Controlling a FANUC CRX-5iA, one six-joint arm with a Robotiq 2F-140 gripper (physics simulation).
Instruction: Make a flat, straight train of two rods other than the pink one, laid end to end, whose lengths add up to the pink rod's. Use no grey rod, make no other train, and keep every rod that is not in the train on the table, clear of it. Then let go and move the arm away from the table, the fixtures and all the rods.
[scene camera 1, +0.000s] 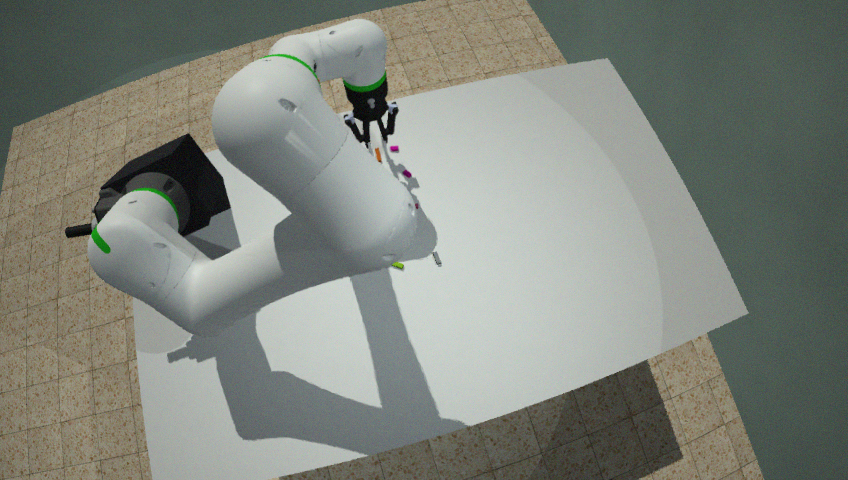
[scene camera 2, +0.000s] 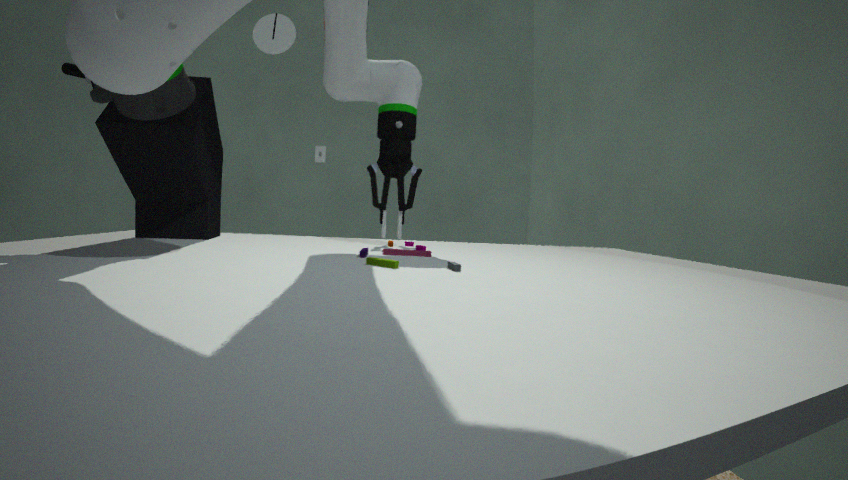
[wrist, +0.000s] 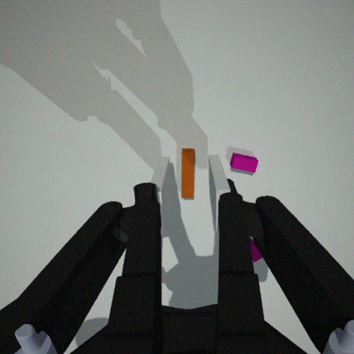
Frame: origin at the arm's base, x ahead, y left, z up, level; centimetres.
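Seen in the pictures: gripper, fingertip midpoint: (scene camera 1: 378, 150) (scene camera 2: 391, 238); arm's base, link origin: (scene camera 1: 155, 207) (scene camera 2: 156, 97).
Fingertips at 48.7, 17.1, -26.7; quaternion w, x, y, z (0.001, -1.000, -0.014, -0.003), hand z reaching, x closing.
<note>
Pixels of each thing's top centre, then the offset from my fingertips to it, as dx, dy, dz. Level surfaces: height alone.
- orange rod, top centre: (scene camera 2: 390, 241) (scene camera 1: 378, 154) -0.2, -0.6, -0.7
- short magenta rod, top centre: (scene camera 2: 409, 241) (scene camera 1: 394, 147) +4.5, +0.3, -0.7
- long pink rod, top centre: (scene camera 2: 407, 250) (scene camera 1: 400, 208) +1.9, -17.8, -0.7
- purple rod, top centre: (scene camera 2: 364, 249) -6.1, -19.8, -0.7
- lime rod, top centre: (scene camera 2: 382, 259) (scene camera 1: 392, 262) -3.3, -31.2, -0.7
- grey rod, top centre: (scene camera 2: 454, 263) (scene camera 1: 437, 257) +7.2, -32.7, -0.7
- white table, surface height: dz -1.7
My gripper (scene camera 1: 376, 144) (scene camera 2: 391, 236) (wrist: 189, 171) is partly open and empty, pointing down above the table. The orange rod (scene camera 1: 378, 155) (scene camera 2: 390, 243) (wrist: 188, 175) lies on the table between and below its fingertips, lengthwise along the gap. One short magenta rod (scene camera 1: 394, 148) (scene camera 2: 409, 243) (wrist: 244, 163) lies right of the fingers; another (scene camera 1: 407, 173) (scene camera 2: 420, 248) (wrist: 255, 250) is partly hidden by a finger in the wrist view. The long pink rod (scene camera 1: 417, 205) (scene camera 2: 407, 252) is mostly hidden by the arm in scene camera 1. The purple rod (scene camera 2: 363, 252) lies near its left end.
The lime rod (scene camera 1: 398, 265) (scene camera 2: 382, 262) and a grey rod (scene camera 1: 437, 259) (scene camera 2: 454, 266) lie on the scene camera 2 side of the pink rod. The arm (scene camera 1: 357, 196) spans over the white table (scene camera 1: 535, 237) and hides part of it. A black pedestal (scene camera 2: 178, 178) carries the arm's base.
</note>
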